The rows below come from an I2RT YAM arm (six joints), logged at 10 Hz.
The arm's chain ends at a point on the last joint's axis. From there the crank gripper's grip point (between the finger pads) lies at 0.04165 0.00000 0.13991 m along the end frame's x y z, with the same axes.
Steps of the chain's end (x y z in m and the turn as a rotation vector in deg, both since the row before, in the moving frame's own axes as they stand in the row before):
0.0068, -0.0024, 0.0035, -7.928, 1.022, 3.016
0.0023, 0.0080, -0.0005, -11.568, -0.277, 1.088
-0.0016, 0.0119, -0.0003, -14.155, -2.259, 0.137
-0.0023, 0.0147, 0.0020, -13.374, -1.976, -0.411
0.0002, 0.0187, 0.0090, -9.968, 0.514, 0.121
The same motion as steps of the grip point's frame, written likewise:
0.0087, 0.0191, 0.0012, -7.928, 1.022, 3.016
0.0014, 0.0369, -0.0032, -11.568, -0.277, 1.088
-0.0071, 0.0464, -0.0030, -14.155, -2.259, 0.137
-0.0070, 0.0469, -0.0004, -13.374, -1.976, -0.411
0.0014, 0.0430, 0.0065, -9.968, 0.514, 0.121

